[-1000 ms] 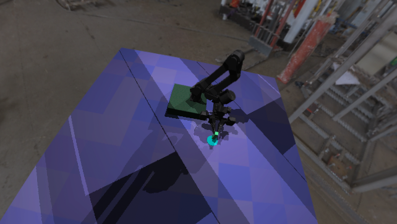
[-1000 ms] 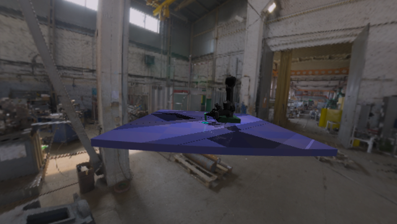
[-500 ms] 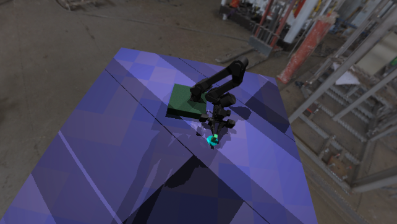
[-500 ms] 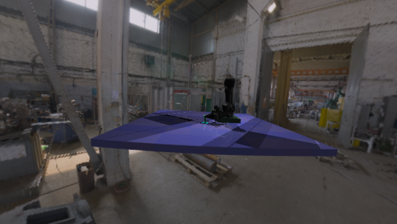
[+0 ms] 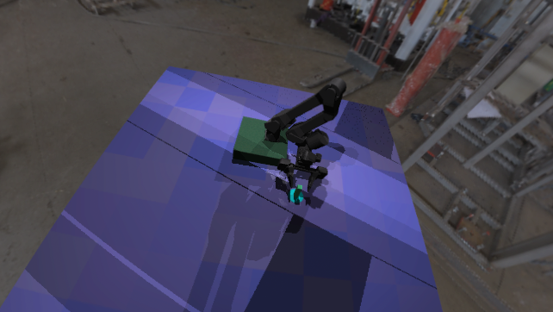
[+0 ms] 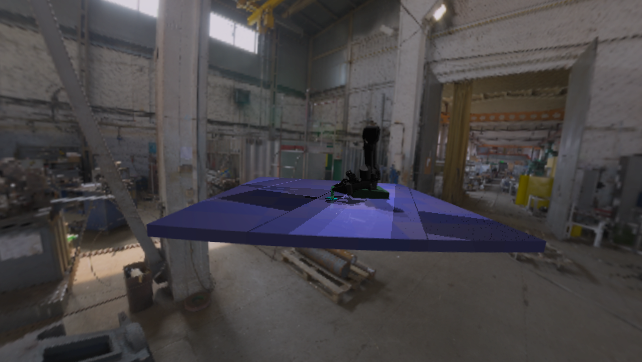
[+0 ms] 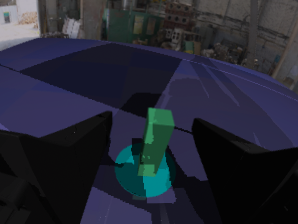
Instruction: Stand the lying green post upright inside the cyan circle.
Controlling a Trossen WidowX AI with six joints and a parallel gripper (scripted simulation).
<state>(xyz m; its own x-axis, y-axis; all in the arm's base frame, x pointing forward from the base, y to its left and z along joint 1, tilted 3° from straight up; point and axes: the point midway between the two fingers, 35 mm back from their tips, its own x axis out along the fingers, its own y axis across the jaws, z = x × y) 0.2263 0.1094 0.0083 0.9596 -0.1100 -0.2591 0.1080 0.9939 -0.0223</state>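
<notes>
My gripper tip is now 2 cm above the green post. Also, from my gripper tip: cyan circle (6 cm below).
</notes>
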